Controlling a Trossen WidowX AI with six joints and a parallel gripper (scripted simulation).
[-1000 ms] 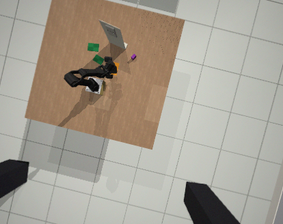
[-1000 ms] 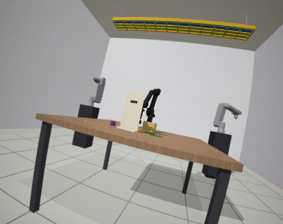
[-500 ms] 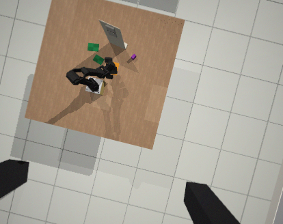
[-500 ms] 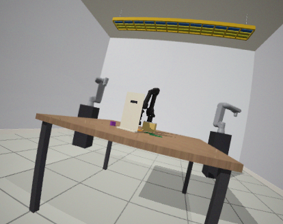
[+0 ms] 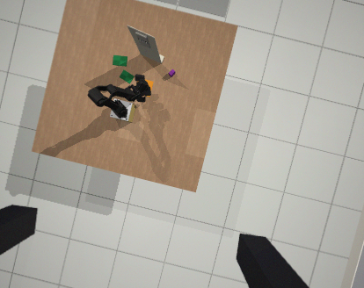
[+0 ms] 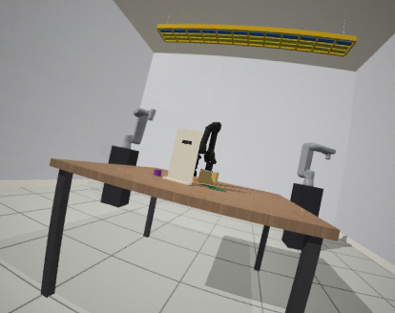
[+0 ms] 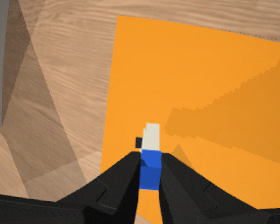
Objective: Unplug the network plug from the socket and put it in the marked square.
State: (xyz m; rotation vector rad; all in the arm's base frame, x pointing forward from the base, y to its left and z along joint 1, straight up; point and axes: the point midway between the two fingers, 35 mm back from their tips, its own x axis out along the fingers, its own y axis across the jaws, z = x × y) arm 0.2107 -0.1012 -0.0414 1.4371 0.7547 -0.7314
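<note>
Right now the orange square is 3 cm below my gripper tip and 1 cm behind it. Round my gripper tip: small purple block: 20 cm to the right, 12 cm ahead, 1 cm below; thin pale tab: 1 cm below, 1 cm ahead; network plug: right at my gripper tip.
</note>
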